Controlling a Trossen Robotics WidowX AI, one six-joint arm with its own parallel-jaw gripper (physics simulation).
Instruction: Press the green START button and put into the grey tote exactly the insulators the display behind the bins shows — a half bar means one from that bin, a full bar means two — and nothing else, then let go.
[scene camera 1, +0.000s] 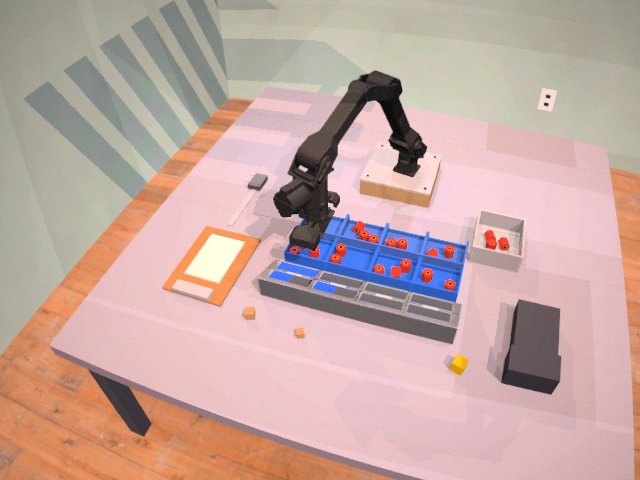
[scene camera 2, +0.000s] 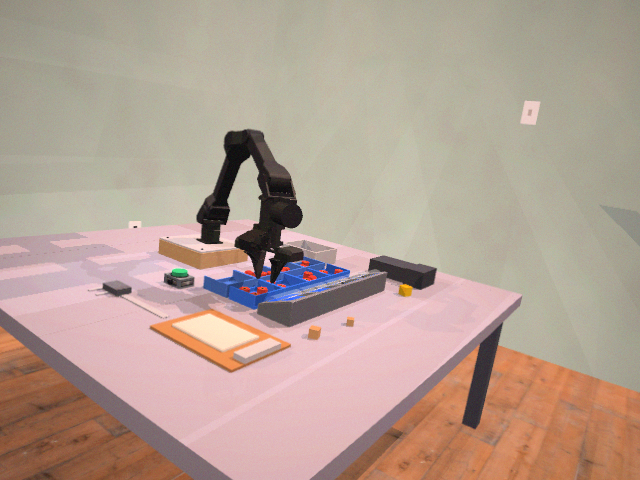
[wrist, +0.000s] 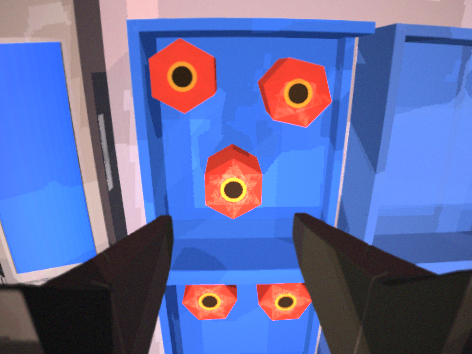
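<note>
My gripper (scene camera 2: 266, 279) (wrist: 233, 225) is open and empty, low over the end blue bin (wrist: 250, 25) beside the display's left end. Its fingertips stand either side of a red hexagonal insulator (wrist: 233, 197), slightly short of it in the wrist view. Two more insulators (wrist: 182, 95) (wrist: 306, 110) lie farther in that bin. The display (scene camera 1: 356, 308) (scene camera 2: 330, 305) shows a full blue bar (scene camera 1: 297, 269) at back left, and half bars at front left (scene camera 1: 280, 276) and in the second column's front (scene camera 1: 324, 287). The grey tote (scene camera 1: 496, 258) holds three visible insulators (scene camera 1: 504, 243). The green START button (scene camera 2: 179, 271) is hidden in scene camera 1.
Neighbouring blue bins hold several red insulators (scene camera 1: 427, 275). A dark block (scene camera 1: 535, 343) (scene camera 2: 400, 271) stands right of the display. A clipboard (scene camera 1: 214, 258) (scene camera 2: 214, 332), two orange cubes (scene camera 1: 249, 313) (scene camera 1: 299, 333) and a yellow block (scene camera 1: 458, 364) lie around it.
</note>
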